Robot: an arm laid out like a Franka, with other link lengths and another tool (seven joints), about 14 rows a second.
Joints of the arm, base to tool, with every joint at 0 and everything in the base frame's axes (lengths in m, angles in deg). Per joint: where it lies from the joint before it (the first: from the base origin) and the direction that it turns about. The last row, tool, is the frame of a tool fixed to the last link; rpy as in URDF.
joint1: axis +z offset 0 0 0.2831
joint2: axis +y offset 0 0 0
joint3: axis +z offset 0 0 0.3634
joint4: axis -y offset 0.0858 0 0
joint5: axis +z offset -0.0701 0 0.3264
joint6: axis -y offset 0 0 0
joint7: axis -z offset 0.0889 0 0
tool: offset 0.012 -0.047 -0.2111 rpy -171.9 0 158.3
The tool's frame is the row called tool.
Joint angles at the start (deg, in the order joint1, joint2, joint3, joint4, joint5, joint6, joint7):
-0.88, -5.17, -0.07, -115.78, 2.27, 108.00, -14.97
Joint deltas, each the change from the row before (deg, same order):
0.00, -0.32, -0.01, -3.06, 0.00, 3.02, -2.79
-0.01, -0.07, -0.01, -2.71, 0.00, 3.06, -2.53
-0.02, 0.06, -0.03, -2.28, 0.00, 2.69, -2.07
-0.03, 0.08, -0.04, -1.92, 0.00, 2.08, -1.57
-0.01, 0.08, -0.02, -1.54, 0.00, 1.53, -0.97
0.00, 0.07, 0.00, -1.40, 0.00, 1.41, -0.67
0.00, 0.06, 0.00, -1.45, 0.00, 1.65, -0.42
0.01, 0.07, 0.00, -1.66, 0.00, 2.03, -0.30
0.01, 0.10, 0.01, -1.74, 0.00, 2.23, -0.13
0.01, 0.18, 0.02, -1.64, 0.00, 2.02, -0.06
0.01, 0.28, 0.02, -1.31, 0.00, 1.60, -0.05
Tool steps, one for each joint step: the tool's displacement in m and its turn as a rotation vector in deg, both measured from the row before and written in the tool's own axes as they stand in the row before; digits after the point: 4 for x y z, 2 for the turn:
0.0011, 0.0021, 0.0149, 0.01, -0.66, -2.61
-0.0001, 0.0021, 0.0140, 0.02, -0.76, -2.33
0.0001, 0.0015, 0.0124, 0.03, -0.62, -1.87
0.0013, 0.0011, 0.0110, 0.03, -0.28, -1.40
0.0021, 0.0011, 0.0092, 0.03, -0.04, -0.89
0.0021, 0.0011, 0.0082, 0.03, -0.03, -0.62
0.0019, 0.0009, 0.0079, 0.04, -0.19, -0.35
0.0021, 0.0010, 0.0087, 0.06, -0.33, -0.21
0.0023, 0.0010, 0.0089, 0.08, -0.39, -0.04
0.0028, 0.0011, 0.0091, 0.06, -0.20, -0.01
0.0026, 0.0011, 0.0083, 0.04, -0.01, -0.03

